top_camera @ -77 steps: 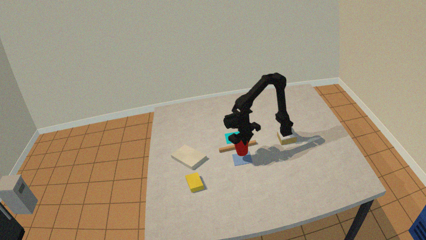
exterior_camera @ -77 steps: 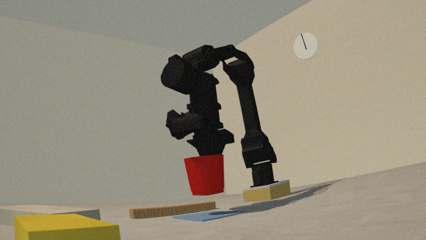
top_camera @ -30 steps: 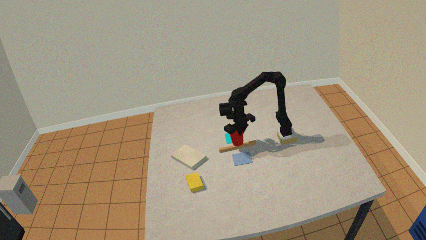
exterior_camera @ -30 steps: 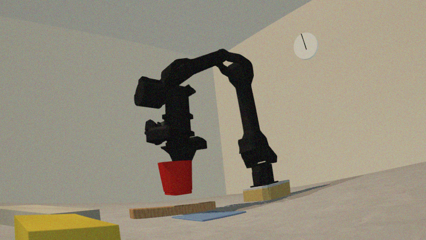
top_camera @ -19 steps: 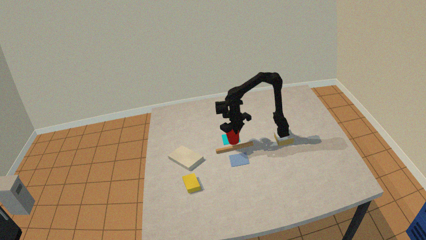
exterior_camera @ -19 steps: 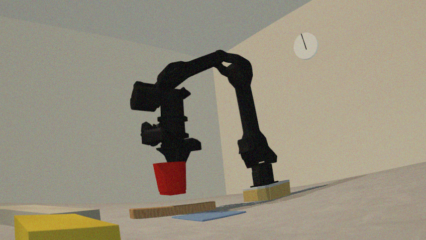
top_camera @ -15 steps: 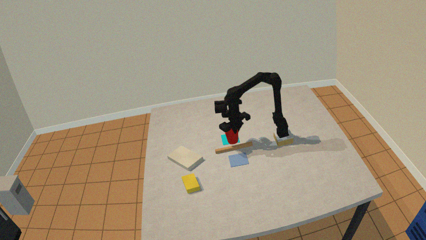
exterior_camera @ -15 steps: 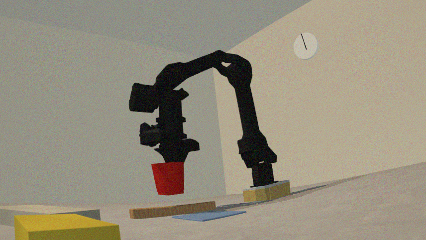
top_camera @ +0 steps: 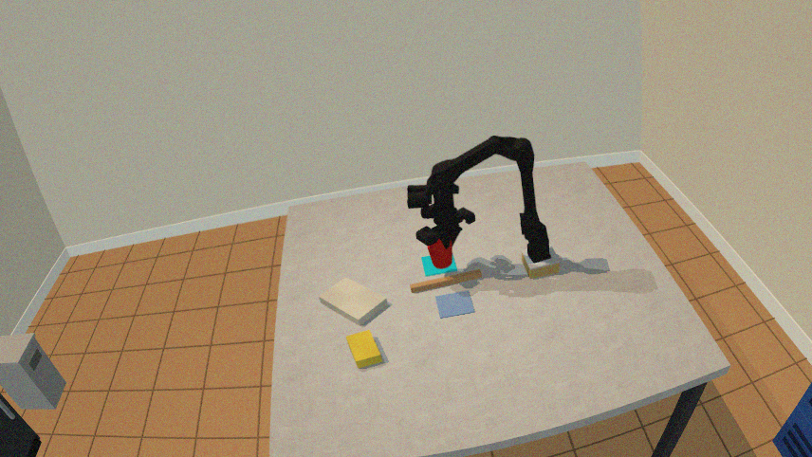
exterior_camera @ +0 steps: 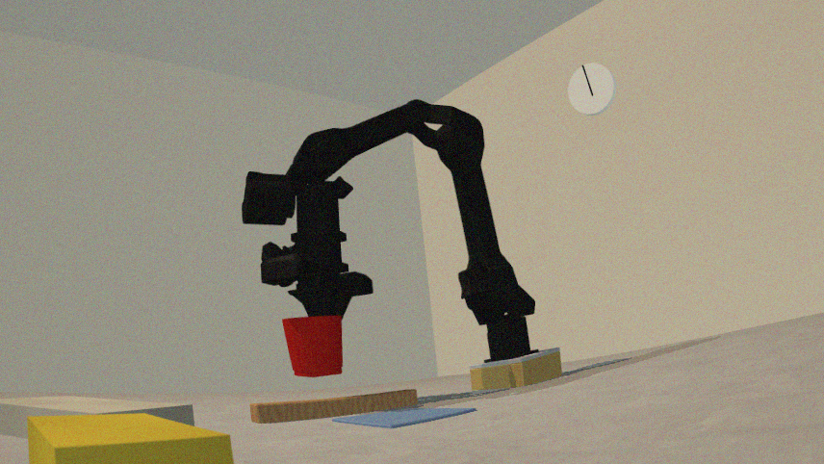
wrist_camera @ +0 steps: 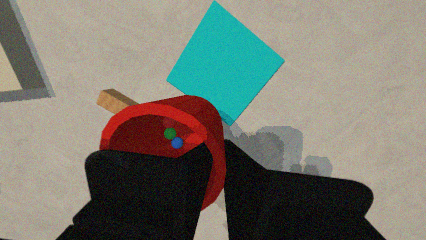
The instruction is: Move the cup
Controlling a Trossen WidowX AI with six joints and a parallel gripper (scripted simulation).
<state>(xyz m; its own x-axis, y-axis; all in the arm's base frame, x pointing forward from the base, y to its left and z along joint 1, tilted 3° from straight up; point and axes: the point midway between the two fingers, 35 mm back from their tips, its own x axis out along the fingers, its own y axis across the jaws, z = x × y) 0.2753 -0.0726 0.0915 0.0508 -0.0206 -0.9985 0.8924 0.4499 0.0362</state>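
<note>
The green marble lies 4 cm ahead of my gripper tip, 3 cm to the left of it and 3 cm below it. Also, from my gripper tip: blue marble: 3 cm to the left, 3 cm ahead, 2 cm below; then red cup: 3 cm ahead, 1 cm to the left; then wooden bar: 9 cm below, 6 cm to the left, 2 cm ahead.
</note>
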